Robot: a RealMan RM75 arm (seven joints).
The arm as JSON. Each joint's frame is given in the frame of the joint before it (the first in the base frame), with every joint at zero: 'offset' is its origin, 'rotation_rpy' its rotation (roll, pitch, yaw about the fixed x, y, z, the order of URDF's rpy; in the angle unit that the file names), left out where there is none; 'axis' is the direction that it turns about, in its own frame. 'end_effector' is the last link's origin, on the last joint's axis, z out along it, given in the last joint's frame.
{
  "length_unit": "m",
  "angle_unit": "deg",
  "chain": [
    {
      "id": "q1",
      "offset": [
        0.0,
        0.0,
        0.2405
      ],
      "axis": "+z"
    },
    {
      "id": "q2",
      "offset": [
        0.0,
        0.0,
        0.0
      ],
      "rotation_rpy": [
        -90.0,
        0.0,
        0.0
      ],
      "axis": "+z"
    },
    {
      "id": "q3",
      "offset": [
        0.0,
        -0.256,
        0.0
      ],
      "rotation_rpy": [
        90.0,
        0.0,
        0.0
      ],
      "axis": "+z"
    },
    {
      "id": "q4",
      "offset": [
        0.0,
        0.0,
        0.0
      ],
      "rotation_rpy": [
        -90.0,
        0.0,
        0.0
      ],
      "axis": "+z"
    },
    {
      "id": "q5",
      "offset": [
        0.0,
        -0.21,
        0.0
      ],
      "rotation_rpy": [
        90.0,
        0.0,
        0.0
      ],
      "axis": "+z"
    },
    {
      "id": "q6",
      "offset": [
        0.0,
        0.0,
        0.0
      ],
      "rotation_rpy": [
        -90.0,
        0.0,
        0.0
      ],
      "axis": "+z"
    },
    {
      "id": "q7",
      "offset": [
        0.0,
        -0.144,
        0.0
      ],
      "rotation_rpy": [
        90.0,
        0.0,
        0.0
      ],
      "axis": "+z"
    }
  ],
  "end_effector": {
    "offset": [
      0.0,
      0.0,
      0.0
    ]
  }
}
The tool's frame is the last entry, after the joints.
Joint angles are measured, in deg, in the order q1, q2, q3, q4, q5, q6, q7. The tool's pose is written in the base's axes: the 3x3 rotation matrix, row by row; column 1 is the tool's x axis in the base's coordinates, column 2 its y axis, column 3 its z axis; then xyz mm. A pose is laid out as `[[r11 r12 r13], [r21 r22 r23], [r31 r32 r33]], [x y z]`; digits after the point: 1 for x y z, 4 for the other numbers.
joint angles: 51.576, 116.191, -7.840, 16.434, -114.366, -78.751, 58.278
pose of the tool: [[0.3819 -0.5267 -0.7594], [-0.4132 -0.8323 0.3695], [-0.8267 0.1726 -0.5355]], [135.9 349.4 -91.3]
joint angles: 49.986, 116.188, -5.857, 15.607, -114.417, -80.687, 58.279
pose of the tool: [[0.3391 -0.5361 -0.7731], [-0.3952 -0.8269 0.4001], [-0.8537 0.1699 -0.4922]], [141.5 349.9 -83.0]
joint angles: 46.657, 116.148, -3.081, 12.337, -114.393, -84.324, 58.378
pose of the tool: [[0.2879 -0.5576 -0.7786], [-0.3417 -0.8193 0.4604], [-0.8946 0.1335 -0.4264]], [160.2 351.3 -64.3]
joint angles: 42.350, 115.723, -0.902, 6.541, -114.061, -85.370, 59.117
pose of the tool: [[0.2891 -0.6273 -0.7231], [-0.2785 -0.7778 0.5634], [-0.9159 0.0385 -0.3996]], [197.8 355.8 -40.2]
